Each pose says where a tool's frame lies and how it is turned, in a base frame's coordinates. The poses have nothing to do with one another.
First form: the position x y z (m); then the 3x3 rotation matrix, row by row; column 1 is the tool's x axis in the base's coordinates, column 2 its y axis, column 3 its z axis. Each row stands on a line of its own.
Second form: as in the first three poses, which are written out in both.
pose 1, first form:
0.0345 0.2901 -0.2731
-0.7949 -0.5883 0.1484
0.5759 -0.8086 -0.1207
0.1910 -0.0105 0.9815
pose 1, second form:
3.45 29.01 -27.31
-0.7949 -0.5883 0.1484
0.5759 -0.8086 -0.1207
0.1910 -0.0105 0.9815

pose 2, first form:
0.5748 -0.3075 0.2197
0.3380 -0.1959 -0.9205
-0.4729 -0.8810 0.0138
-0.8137 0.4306 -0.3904
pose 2, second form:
57.48 -30.75 21.97
0.3380 -0.1959 -0.9205
-0.4729 -0.8810 0.0138
-0.8137 0.4306 -0.3904

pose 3, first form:
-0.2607 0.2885 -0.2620
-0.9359 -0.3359 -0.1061
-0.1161 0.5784 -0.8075
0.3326 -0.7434 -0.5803
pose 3, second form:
-26.07 28.85 -26.20
-0.9359 -0.3359 -0.1061
-0.1161 0.5784 -0.8075
0.3326 -0.7434 -0.5803

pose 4, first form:
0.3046 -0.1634 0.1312
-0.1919 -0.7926 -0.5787
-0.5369 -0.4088 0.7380
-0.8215 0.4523 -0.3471
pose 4, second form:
30.46 -16.34 13.12
-0.1919 -0.7926 -0.5787
-0.5369 -0.4088 0.7380
-0.8215 0.4523 -0.3471

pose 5, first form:
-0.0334 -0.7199 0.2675
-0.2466 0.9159 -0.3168
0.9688 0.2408 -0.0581
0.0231 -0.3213 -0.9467
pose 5, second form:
-3.34 -71.99 26.75
-0.2466 0.9159 -0.3168
0.9688 0.2408 -0.0581
0.0231 -0.3213 -0.9467

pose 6, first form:
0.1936 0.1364 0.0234
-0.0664 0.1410 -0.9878
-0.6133 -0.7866 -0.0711
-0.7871 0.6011 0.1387
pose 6, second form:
19.36 13.64 2.34
-0.0664 0.1410 -0.9878
-0.6133 -0.7866 -0.0711
-0.7871 0.6011 0.1387

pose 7, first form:
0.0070 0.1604 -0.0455
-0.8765 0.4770 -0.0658
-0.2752 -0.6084 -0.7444
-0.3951 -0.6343 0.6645
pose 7, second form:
0.70 16.04 -4.55
-0.8765 0.4770 -0.0658
-0.2752 -0.6084 -0.7444
-0.3951 -0.6343 0.6645

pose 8, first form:
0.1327 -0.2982 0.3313
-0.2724 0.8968 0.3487
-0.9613 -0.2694 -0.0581
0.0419 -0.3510 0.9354
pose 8, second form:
13.27 -29.82 33.13
-0.2724 0.8968 0.3487
-0.9613 -0.2694 -0.0581
0.0419 -0.3510 0.9354

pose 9, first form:
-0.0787 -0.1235 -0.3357
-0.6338 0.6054 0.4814
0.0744 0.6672 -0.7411
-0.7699 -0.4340 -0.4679
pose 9, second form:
-7.87 -12.35 -33.57
-0.6338 0.6054 0.4814
0.0744 0.6672 -0.7411
-0.7699 -0.4340 -0.4679

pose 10, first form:
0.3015 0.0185 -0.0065
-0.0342 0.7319 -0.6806
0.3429 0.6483 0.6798
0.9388 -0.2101 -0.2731
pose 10, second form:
30.15 1.85 -0.65
-0.0342 0.7319 -0.6806
0.3429 0.6483 0.6798
0.9388 -0.2101 -0.2731

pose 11, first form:
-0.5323 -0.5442 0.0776
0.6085 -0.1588 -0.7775
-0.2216 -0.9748 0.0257
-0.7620 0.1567 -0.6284
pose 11, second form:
-53.23 -54.42 7.76
0.6085 -0.1588 -0.7775
-0.2216 -0.9748 0.0257
-0.7620 0.1567 -0.6284

